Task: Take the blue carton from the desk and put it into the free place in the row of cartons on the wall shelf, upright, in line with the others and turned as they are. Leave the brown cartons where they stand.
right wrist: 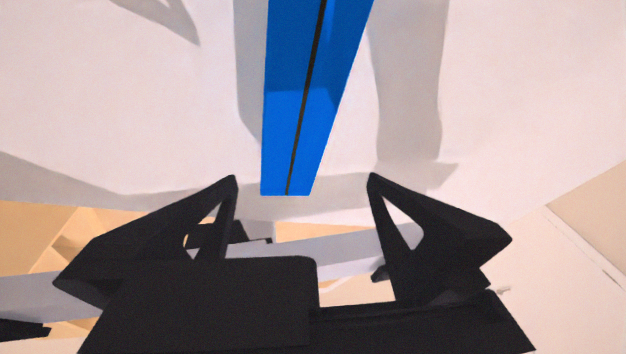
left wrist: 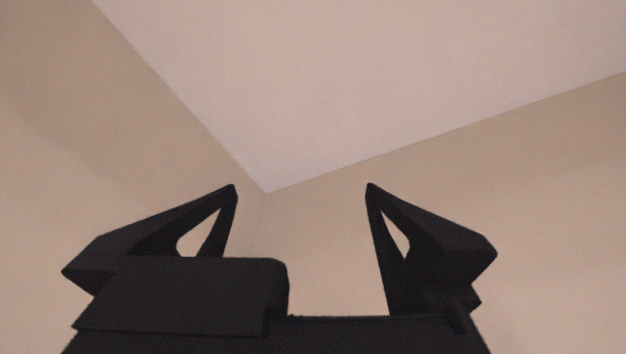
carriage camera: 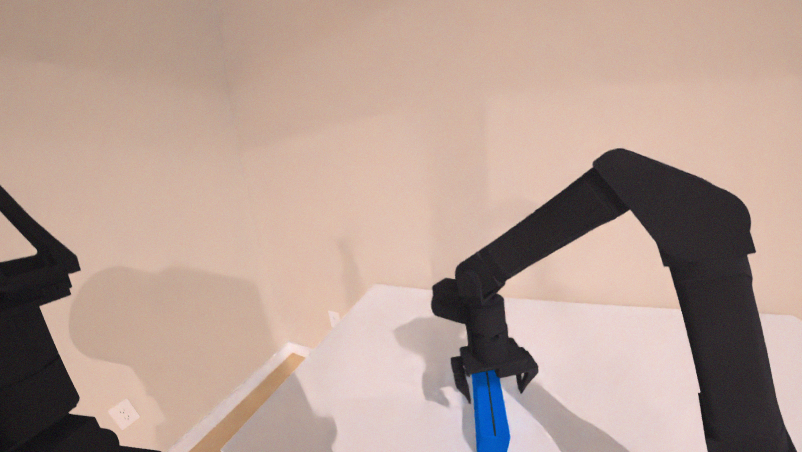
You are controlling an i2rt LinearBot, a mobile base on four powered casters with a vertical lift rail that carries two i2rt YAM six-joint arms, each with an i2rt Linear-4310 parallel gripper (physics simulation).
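Note:
The blue carton is a long narrow box with a dark line along its top. It lies on the white desk. My right gripper is open over the carton, its fingers pointing down, one on each side and apart from it. In the right wrist view the carton's near end shows between the fingertips. My left gripper is open and empty, pointing up toward the ceiling, away from the desk. The wall shelf and the brown cartons do not show in these views.
Beige walls meet in a corner behind the desk. A wall outlet is at the lower left and a second outlet is near the desk's back left corner. The right arm rises at the right. Part of the robot's base shows below the desk edge.

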